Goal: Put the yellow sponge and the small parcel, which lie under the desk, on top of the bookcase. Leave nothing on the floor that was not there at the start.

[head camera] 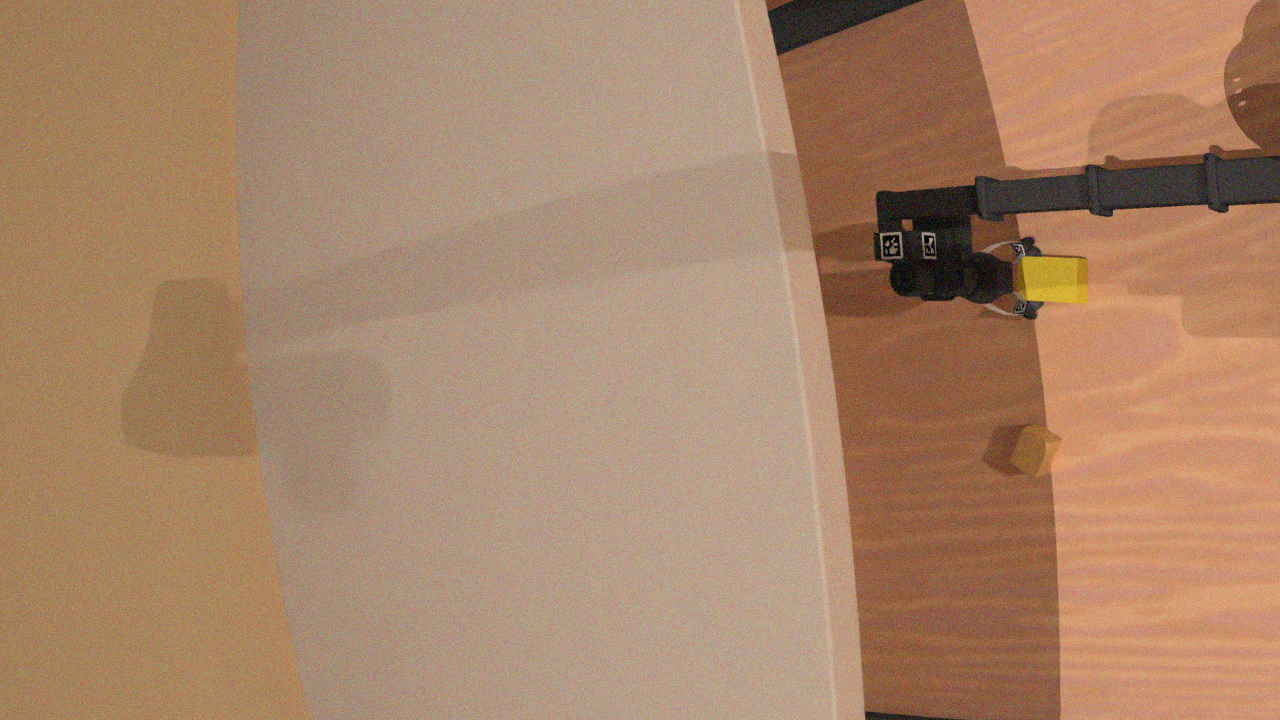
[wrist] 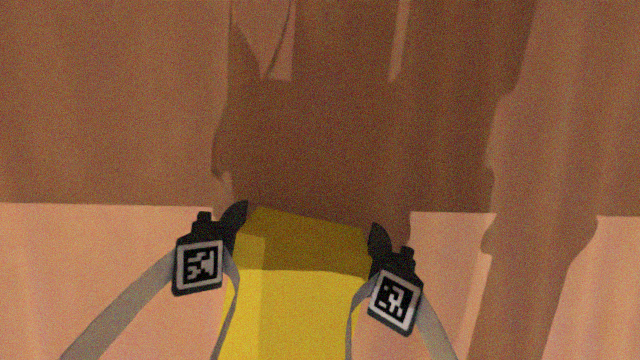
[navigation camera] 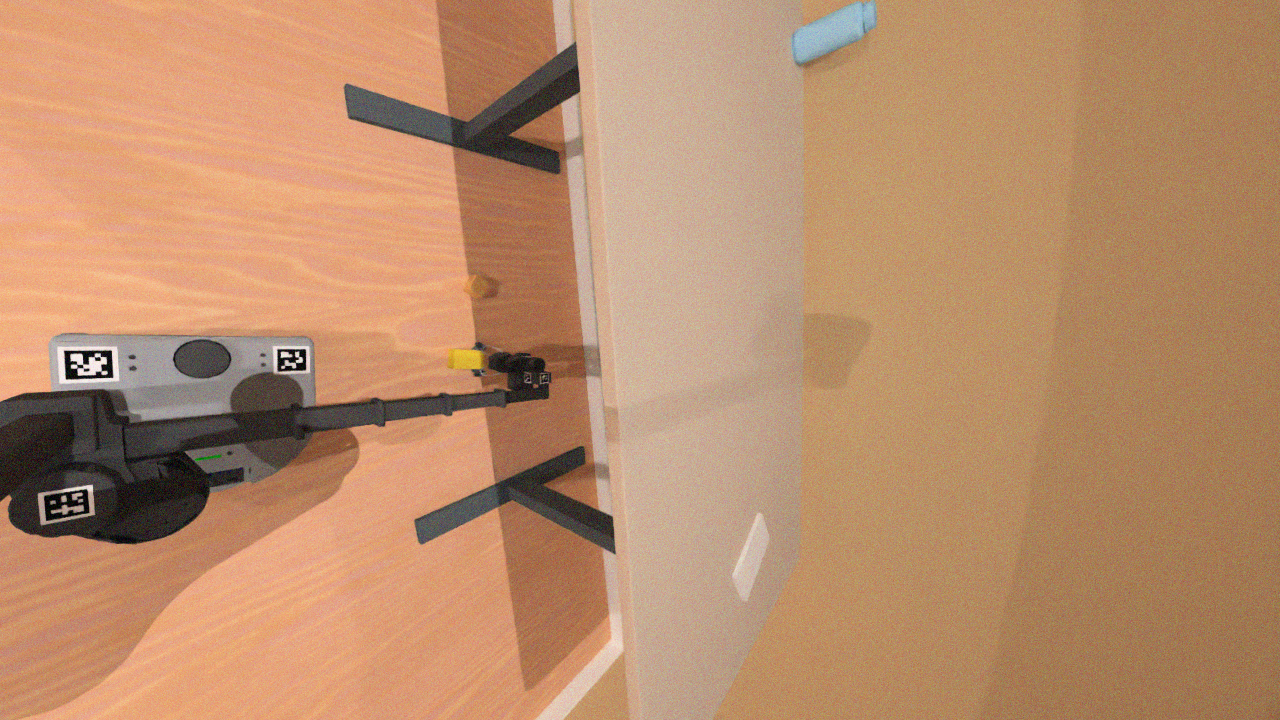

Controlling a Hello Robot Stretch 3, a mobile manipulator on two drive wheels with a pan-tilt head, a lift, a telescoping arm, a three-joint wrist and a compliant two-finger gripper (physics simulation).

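Where they show: gripper, fingertip midpoint: (head camera: 1034,278) (navigation camera: 475,359); robot's base at its link origin: (navigation camera: 203,357).
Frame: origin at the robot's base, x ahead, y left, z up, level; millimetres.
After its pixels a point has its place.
The yellow sponge (head camera: 1060,279) {x -18, y -560, z 48 mm} (navigation camera: 463,359) {x -18, y -562, z 48 mm} (wrist: 300,310) is a bright block at the front edge of the desk's shadow. My gripper (head camera: 1029,279) {x -21, y -622, z 6 mm} (navigation camera: 480,360) {x -21, y -622, z 6 mm} (wrist: 306,235) {x -21, y -622, z 6 mm} is shut on it, with one fingertip against each side of its end nearest the desk. I cannot tell whether the sponge touches the floor. The small parcel (head camera: 1035,450) {x 221, y -606, z 50 mm} (navigation camera: 475,286) {x 222, y -601, z 51 mm}, a tan box, lies on the floor to one side of the gripper, apart from it, at the shadow's edge. The desk (head camera: 537,537) {x 138, y -526, z 950 mm} (navigation camera: 698,223) {x 239, y -497, z 950 mm} has a pale top. The bookcase does not show in these views.
Dark desk legs with long feet (navigation camera: 402,113) (navigation camera: 460,514) stand on both sides of the gripper and parcel. My arm (head camera: 1154,185) {x -104, y -309, z 361 mm} (navigation camera: 340,416) {x -101, y -174, z 363 mm} reaches low from the base (navigation camera: 161,394) {x -59, y 54, z 160 mm}. A blue bottle (navigation camera: 832,34) {x 735, y -893, z 1038 mm} and a white flat object (navigation camera: 750,557) {x -397, y -740, z 960 mm} show near the desk's far edge.
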